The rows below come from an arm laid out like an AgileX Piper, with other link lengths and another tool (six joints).
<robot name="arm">
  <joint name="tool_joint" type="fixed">
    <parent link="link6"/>
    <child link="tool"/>
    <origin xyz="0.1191 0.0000 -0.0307" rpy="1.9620 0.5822 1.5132"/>
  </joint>
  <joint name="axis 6" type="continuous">
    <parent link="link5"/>
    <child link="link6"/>
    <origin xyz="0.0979 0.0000 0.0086"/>
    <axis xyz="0.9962 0 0.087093"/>
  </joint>
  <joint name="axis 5" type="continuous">
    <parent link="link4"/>
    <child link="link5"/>
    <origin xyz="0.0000 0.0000 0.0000"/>
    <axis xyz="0 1 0"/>
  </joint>
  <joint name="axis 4" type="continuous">
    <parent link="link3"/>
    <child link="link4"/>
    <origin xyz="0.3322 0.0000 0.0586"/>
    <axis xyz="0.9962 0 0.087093"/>
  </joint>
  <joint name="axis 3" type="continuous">
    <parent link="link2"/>
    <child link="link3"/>
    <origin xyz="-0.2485 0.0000 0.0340"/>
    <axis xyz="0 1 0"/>
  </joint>
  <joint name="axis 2" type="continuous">
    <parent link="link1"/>
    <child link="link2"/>
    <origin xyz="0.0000 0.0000 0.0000"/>
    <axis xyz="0 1 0"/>
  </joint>
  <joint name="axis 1" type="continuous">
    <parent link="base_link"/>
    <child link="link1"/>
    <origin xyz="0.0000 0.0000 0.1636"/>
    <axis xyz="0 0 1"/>
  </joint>
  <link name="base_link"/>
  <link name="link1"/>
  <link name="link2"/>
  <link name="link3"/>
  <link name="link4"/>
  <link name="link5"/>
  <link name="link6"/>
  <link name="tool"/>
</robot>
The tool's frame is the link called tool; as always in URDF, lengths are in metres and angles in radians. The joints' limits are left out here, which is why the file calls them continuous.
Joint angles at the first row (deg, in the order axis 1, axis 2, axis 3, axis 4, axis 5, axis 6):
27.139, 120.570, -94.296, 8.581, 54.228, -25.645
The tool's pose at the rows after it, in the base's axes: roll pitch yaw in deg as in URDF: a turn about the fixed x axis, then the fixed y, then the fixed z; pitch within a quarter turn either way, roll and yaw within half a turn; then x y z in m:
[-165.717 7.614 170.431 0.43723 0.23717 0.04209]
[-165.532 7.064 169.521 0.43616 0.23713 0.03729]
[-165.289 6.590 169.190 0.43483 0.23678 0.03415]
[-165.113 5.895 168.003 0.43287 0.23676 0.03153]
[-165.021 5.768 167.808 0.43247 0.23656 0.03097]
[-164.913 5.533 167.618 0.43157 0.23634 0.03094]
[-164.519 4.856 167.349 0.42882 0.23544 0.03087]
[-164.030 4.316 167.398 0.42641 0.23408 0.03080]
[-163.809 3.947 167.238 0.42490 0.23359 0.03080]
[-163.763 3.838 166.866 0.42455 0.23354 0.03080]
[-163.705 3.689 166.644 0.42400 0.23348 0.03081]
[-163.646 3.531 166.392 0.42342 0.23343 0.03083]
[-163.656 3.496 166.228 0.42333 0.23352 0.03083]
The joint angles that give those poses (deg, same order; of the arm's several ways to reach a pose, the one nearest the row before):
27.139, 121.342, -94.294, 8.468, 53.737, -24.898
27.139, 121.903, -94.298, 8.419, 53.613, -23.926
27.139, 122.263, -94.297, 8.419, 53.729, -23.536
27.139, 122.565, -94.295, 8.410, 53.929, -22.257
27.139, 122.630, -94.297, 8.357, 53.995, -22.014
27.139, 122.630, -94.297, 8.358, 54.218, -21.777
27.139, 122.630, -94.296, 8.358, 54.949, -21.362
27.139, 122.630, -94.296, 8.253, 55.667, -21.232
27.139, 122.630, -94.297, 8.252, 56.068, -20.996
27.138, 122.631, -94.297, 8.202, 56.133, -20.583
27.139, 122.631, -94.298, 8.202, 56.256, -20.335
27.139, 122.630, -94.297, 8.202, 56.383, -20.056
27.140, 122.630, -94.295, 8.202, 56.381, -19.888

